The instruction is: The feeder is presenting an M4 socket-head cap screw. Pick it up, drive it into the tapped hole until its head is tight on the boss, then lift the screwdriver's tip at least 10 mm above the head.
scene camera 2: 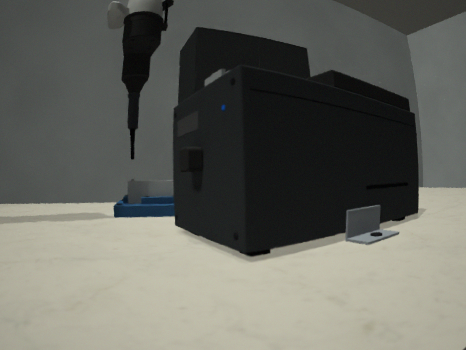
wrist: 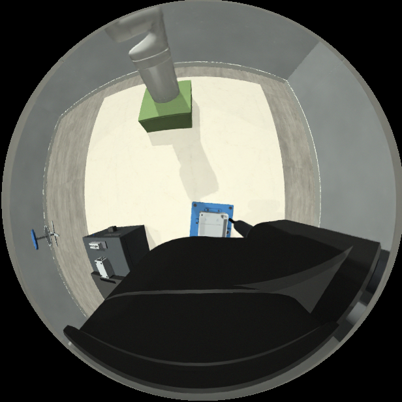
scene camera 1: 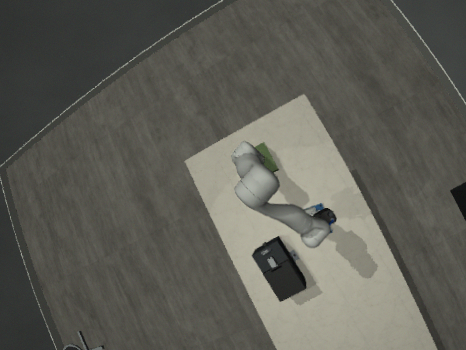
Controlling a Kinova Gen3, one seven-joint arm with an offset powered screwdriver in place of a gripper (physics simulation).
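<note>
The black screwdriver (scene camera 2: 132,158) (wrist: 230,219) hangs upright in scene camera 2, its thin tip bare, with no screw showing on it. The tip is clearly apart from and above the pale housing (scene camera 2: 152,189) (wrist: 212,226) (scene camera 1: 311,211), near one corner of it. The housing sits on the blue fixture (scene camera 2: 145,210) (wrist: 194,213) (scene camera 1: 320,206). A small bump (scene camera 2: 132,180) stands on the housing's corner under the tip; it is too small to tell surely whether it is the screw's head. The black feeder (scene camera 2: 325,150) (wrist: 119,250) (scene camera 1: 287,277) stands beside the fixture; no screw can be made out at its outlet (scene camera 2: 191,160).
A small grey angle bracket (scene camera 2: 363,223) (scene camera 1: 295,256) stands beside the feeder. The arm's base is on a green block (wrist: 167,122) (scene camera 1: 268,157). The arm (scene camera 1: 287,217) reaches over the pale table (scene camera 1: 320,135) (wrist: 240,150). A blue-handled valve wheel (wrist: 34,239) is beyond the table.
</note>
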